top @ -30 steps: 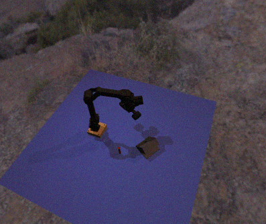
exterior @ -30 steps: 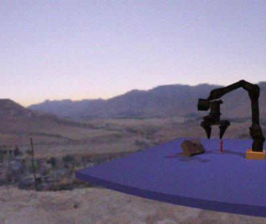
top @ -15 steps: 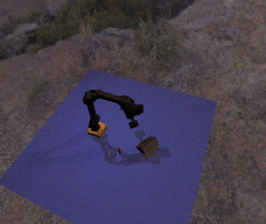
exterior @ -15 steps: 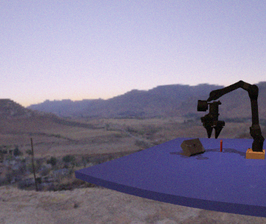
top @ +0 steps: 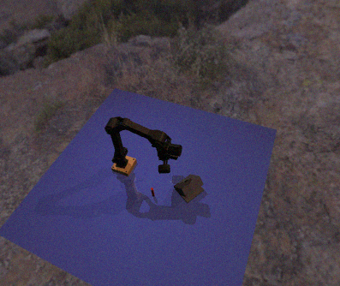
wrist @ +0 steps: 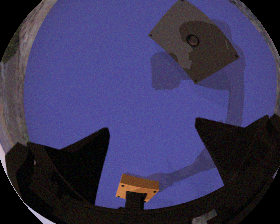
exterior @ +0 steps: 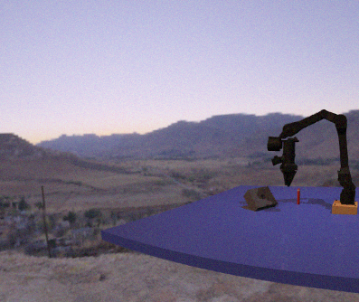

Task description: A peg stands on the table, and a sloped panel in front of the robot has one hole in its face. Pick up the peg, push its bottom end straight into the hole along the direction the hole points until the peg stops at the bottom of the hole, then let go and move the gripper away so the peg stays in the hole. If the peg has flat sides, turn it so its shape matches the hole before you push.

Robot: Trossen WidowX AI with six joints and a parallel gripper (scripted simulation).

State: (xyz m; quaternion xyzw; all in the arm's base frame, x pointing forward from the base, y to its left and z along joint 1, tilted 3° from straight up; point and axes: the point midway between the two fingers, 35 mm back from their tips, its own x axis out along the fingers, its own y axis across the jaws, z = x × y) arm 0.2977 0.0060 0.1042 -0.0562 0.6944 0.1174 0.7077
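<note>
The peg lies 40 mm behind my gripper tip, 150 mm to the right of it and 60 mm below it. The rest, counted from my gripper tip: sloped panel: 140 mm ahead, 60 mm to the right, 80 mm below.
</note>
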